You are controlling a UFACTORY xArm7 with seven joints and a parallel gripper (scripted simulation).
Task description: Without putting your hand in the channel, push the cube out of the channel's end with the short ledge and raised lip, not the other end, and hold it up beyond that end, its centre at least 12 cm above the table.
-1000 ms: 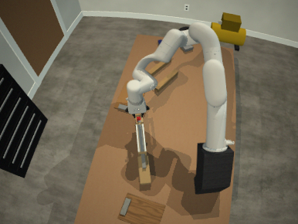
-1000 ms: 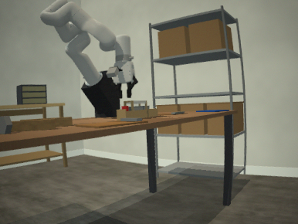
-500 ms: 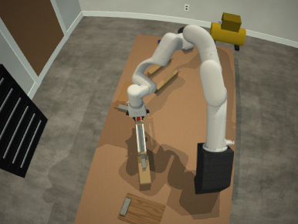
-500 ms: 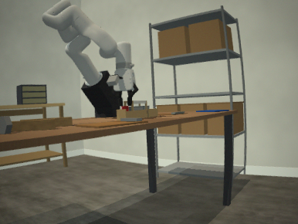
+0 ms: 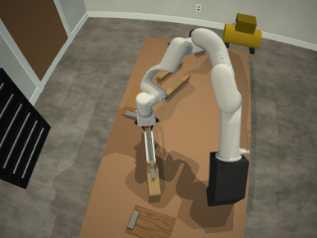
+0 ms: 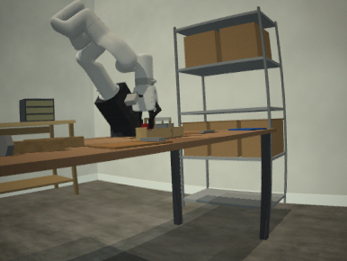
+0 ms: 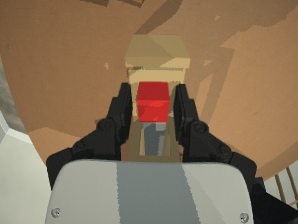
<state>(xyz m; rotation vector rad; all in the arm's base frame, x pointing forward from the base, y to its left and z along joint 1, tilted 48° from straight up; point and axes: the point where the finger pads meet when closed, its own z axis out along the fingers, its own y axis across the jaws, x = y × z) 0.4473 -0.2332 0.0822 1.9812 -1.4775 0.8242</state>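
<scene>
Right now the red cube is 10 mm below my hand. Also, from my hand: wooden channel: 140 mm to the left, 30 mm behind, 10 mm below.
</scene>
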